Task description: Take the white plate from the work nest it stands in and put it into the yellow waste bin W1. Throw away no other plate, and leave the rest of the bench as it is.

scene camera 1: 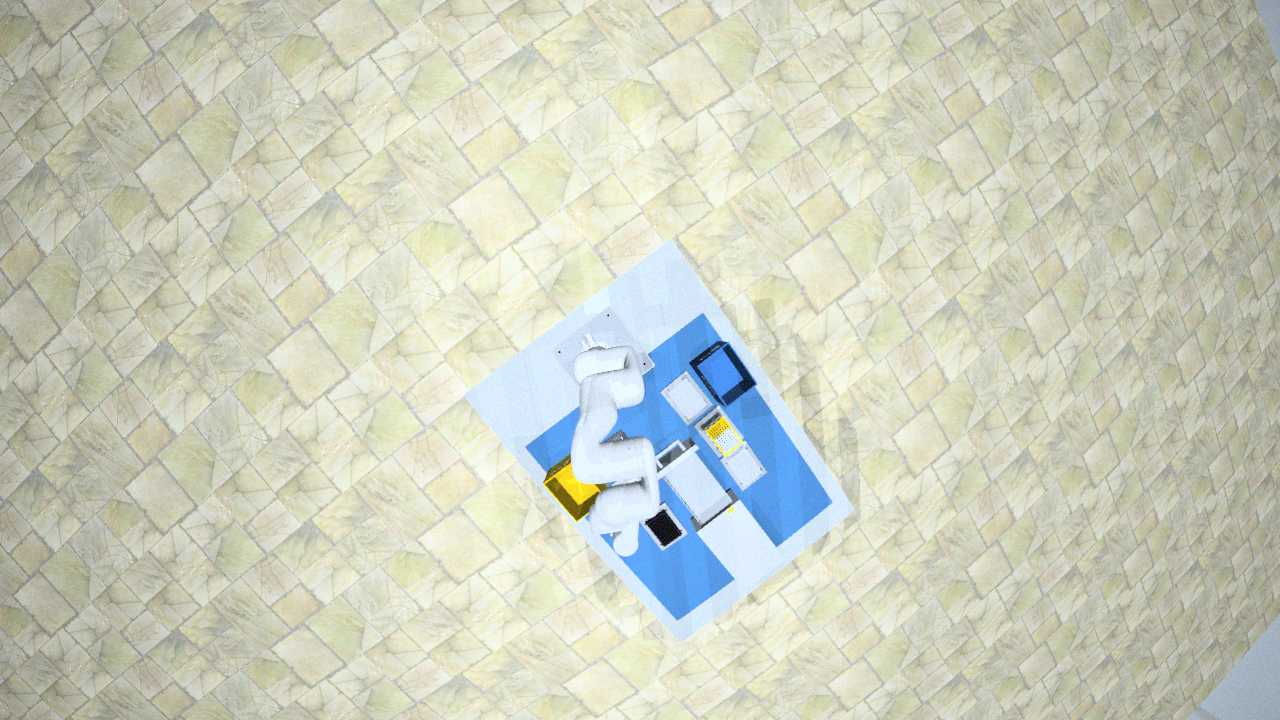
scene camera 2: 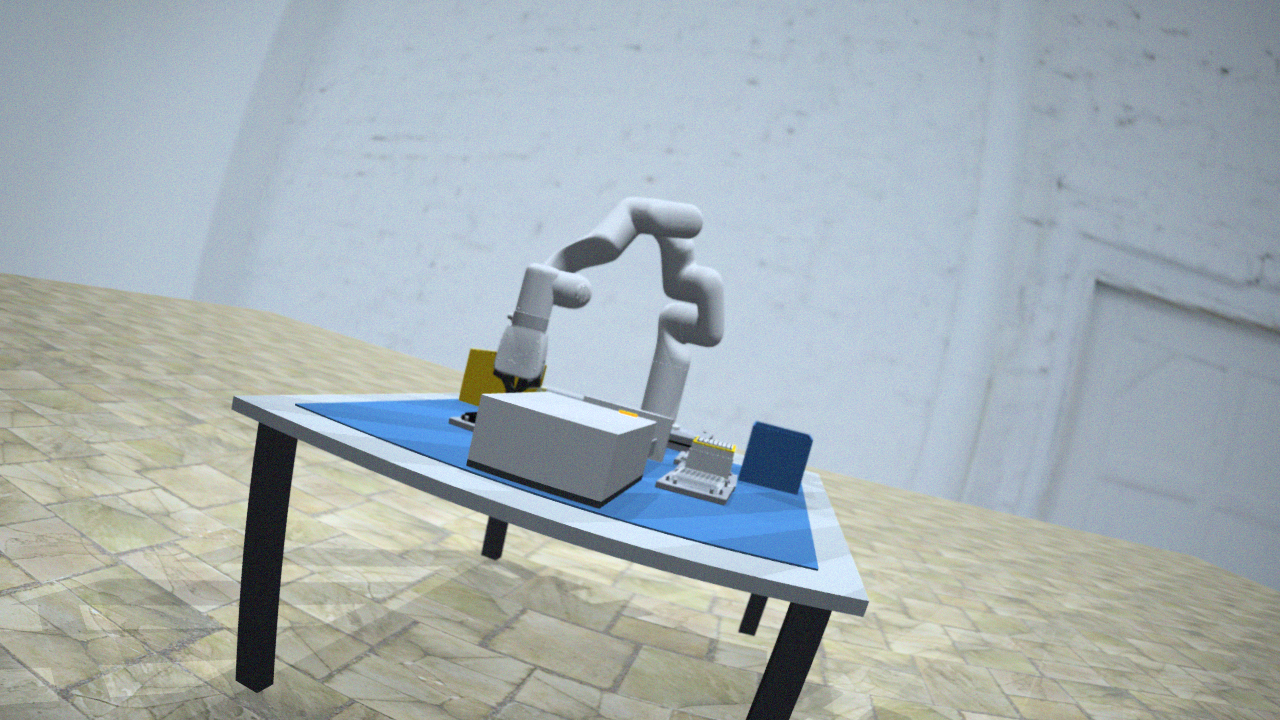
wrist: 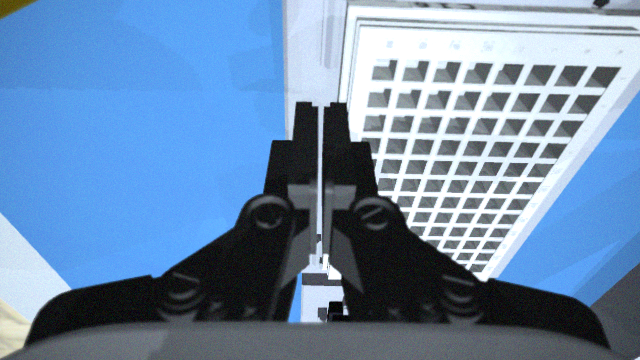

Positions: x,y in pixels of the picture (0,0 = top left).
Labels:
yellow-and-white rack: scene camera 1 717,428; scene camera 2 709,456; not seen in the wrist view (out of frame)

